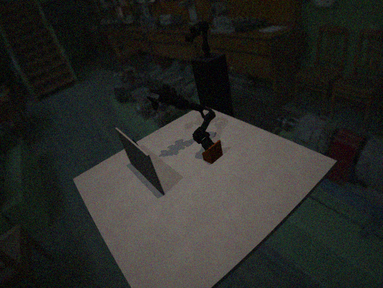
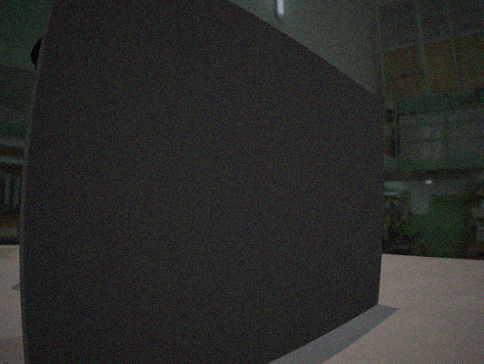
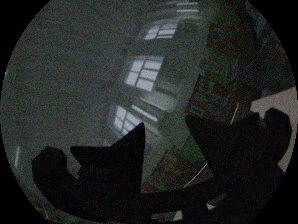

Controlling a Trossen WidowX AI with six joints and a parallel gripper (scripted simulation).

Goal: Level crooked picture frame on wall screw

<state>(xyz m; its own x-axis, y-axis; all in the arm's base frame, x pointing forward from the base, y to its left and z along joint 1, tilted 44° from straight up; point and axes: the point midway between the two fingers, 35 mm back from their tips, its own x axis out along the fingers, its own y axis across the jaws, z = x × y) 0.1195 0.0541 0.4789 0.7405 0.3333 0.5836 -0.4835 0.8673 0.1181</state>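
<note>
Now: the picture frame 31 cm below my gripper tip, 23 cm ahead of it and 7 cm to the left of it. Also, from my gripper tip: wall panel (32 cm below, 24 cm ahead, 9 cm to the left).
</note>
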